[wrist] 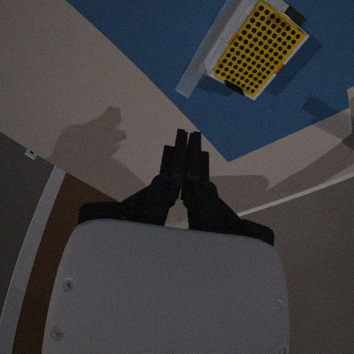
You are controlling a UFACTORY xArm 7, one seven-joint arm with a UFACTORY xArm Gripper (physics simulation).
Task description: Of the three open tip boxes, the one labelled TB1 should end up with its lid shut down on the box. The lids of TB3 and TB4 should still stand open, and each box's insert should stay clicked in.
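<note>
One open tip box (pixel 210 69) stands on the blue mat at the upper right of the wrist view. Its yellow insert (pixel 258 47) with rows of dark holes sits in the box, with orange tabs at the sides. Its translucent lid (pixel 199 62) stands open along the left side, seen nearly edge-on. No label on this box can be read, so I cannot tell which box it is. The other two boxes cannot be made out. My gripper (pixel 185 144) is shut and empty, its fingertips together, below and to the left of the box in the view.
The blue mat (pixel 150 40) ends in a corner just right of the fingertips. Pale table top (pixel 55 65) surrounds it, with the arm's shadows across it. Part of a pale object (pixel 351 107) shows at the right edge. A brown surface (pixel 52 240) lies lower left.
</note>
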